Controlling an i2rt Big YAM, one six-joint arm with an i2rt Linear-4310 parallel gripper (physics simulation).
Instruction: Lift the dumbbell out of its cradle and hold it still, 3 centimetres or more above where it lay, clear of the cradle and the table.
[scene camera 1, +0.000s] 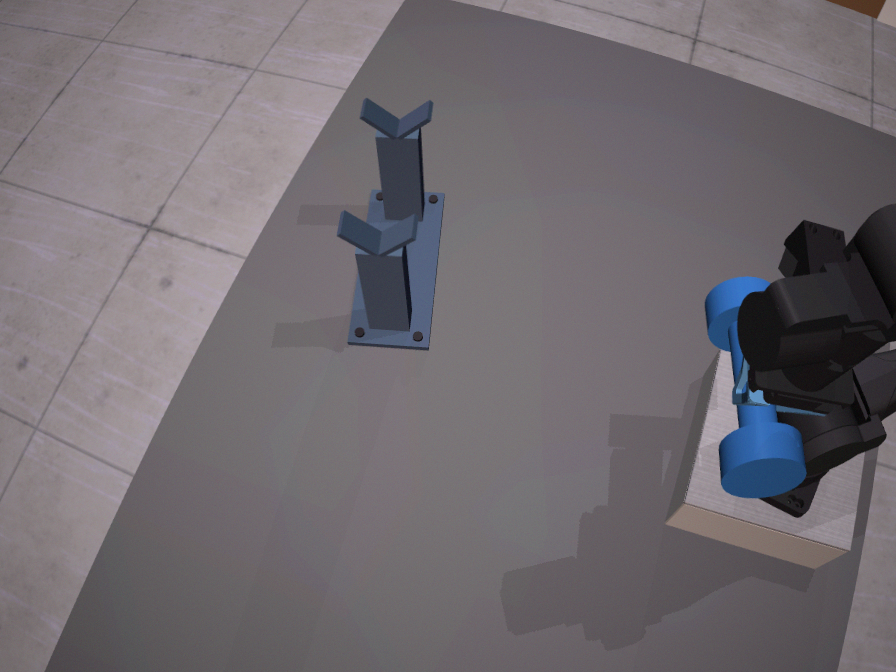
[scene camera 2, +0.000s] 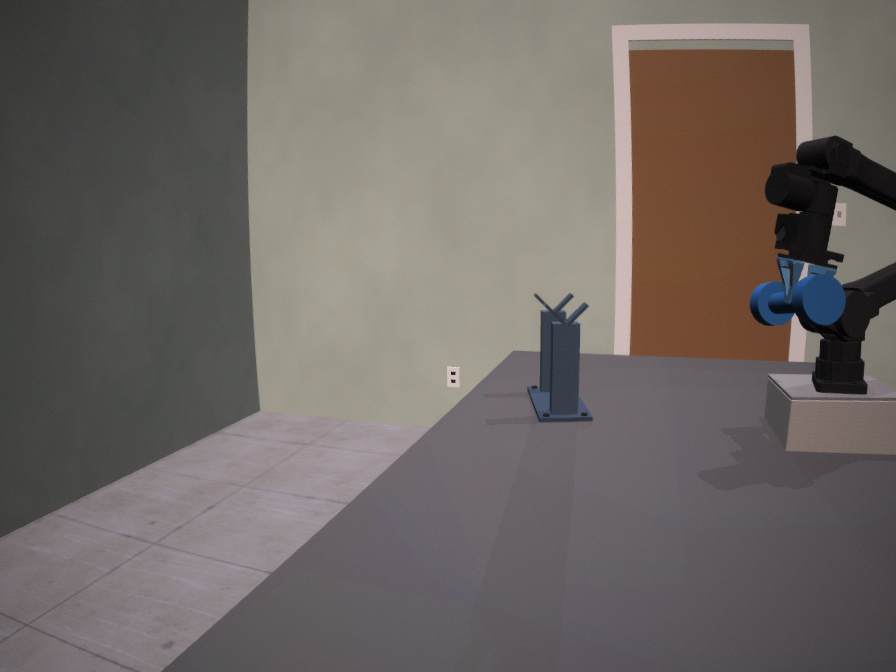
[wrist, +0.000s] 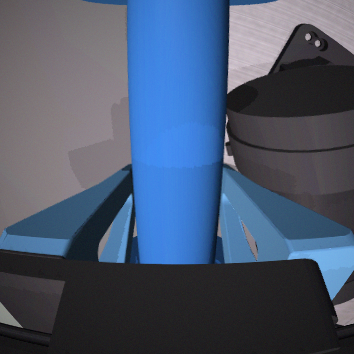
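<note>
The blue dumbbell (scene camera 1: 762, 460) (scene camera 2: 822, 299) (wrist: 177, 100) is held in the air by its handle, roughly level, well above the table and far to the right of the cradle in both scene views. My gripper (scene camera 1: 749, 396) (scene camera 2: 790, 295) (wrist: 177, 175) is shut on the handle, between the two round end weights, with a light blue finger on each side. The dark blue-grey cradle (scene camera 1: 385, 292) (scene camera 2: 565, 368) stands upright on the table with two V-topped posts, and both its V rests are empty. Part of the handle is hidden by the gripper.
The arm's base stands on a pale block (scene camera 1: 752, 533) (scene camera 2: 839, 426), and the dumbbell hangs above and near this block's edge. The grey table (scene camera 1: 506, 361) (scene camera 2: 615, 542) carries the cradle near its far-left edge. A brown door (scene camera 2: 709, 195) is in the wall behind.
</note>
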